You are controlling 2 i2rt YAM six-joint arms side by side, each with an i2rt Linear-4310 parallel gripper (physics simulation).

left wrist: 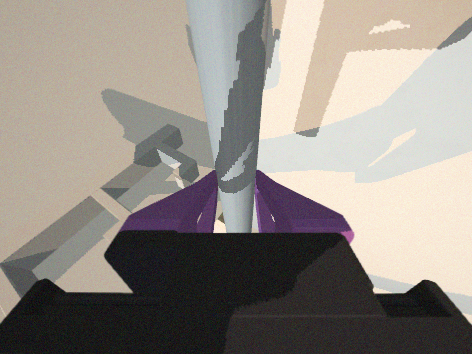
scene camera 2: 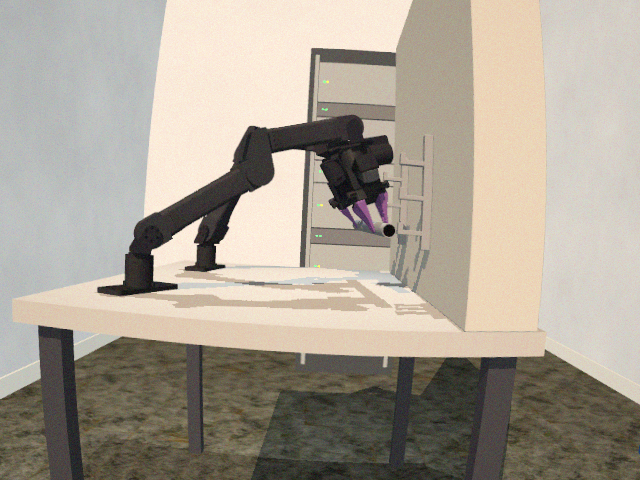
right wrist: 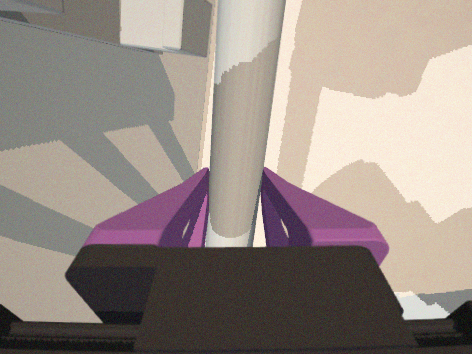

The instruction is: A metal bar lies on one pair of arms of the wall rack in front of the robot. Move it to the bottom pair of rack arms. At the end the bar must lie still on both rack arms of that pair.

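The grey metal bar (scene camera 2: pixel 388 229) (left wrist: pixel 230 75) (right wrist: pixel 240 110) is a round tube held off the wall rack (scene camera 2: pixel 427 180). In the scene view its near end is roughly level with the bottom rack arm (scene camera 2: pixel 412 233), just left of that arm's upturned tip. Contact cannot be told, and the far bottom arm is hidden. My right gripper (scene camera 2: pixel 379 225) (right wrist: pixel 235 176), on the nearer arm, is shut on the bar. My left gripper (left wrist: pixel 236 177), on the farther arm, is also shut on the bar. Part of the rack (left wrist: pixel 75 220) shows left of the bar in the left wrist view.
The rack is fixed to a thick upright wall panel (scene camera 2: pixel 439 129) at the right end of the table (scene camera 2: pixel 289 338). Higher rack arms (scene camera 2: pixel 412 197) stick out above the bar. A tall cabinet (scene camera 2: pixel 356 82) with small lights stands behind the table.
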